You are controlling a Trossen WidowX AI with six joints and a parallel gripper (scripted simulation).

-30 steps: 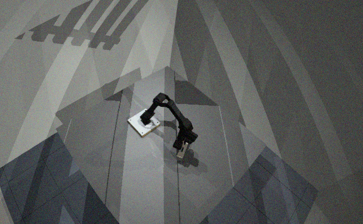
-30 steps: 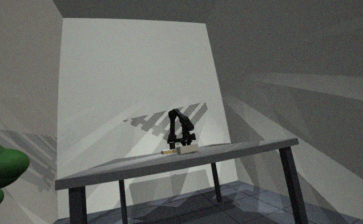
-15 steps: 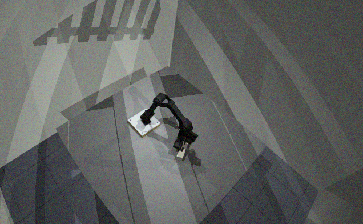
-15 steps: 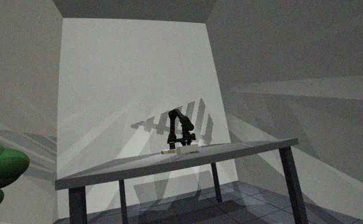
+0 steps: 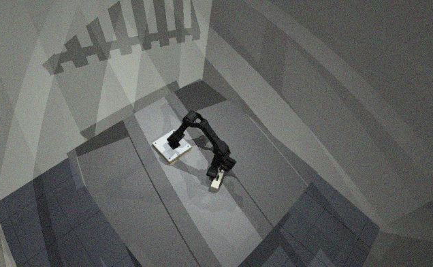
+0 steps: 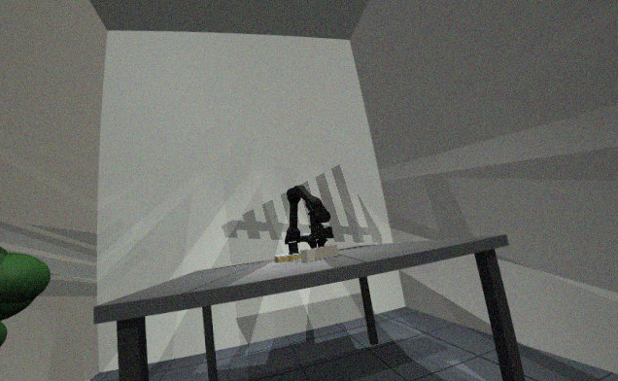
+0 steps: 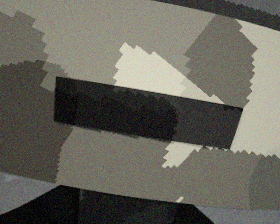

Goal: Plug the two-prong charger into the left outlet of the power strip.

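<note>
Now: gripper tip 2 cm short of the two-prong charger, 1 cm to the right of it and 1 cm below it.
</note>
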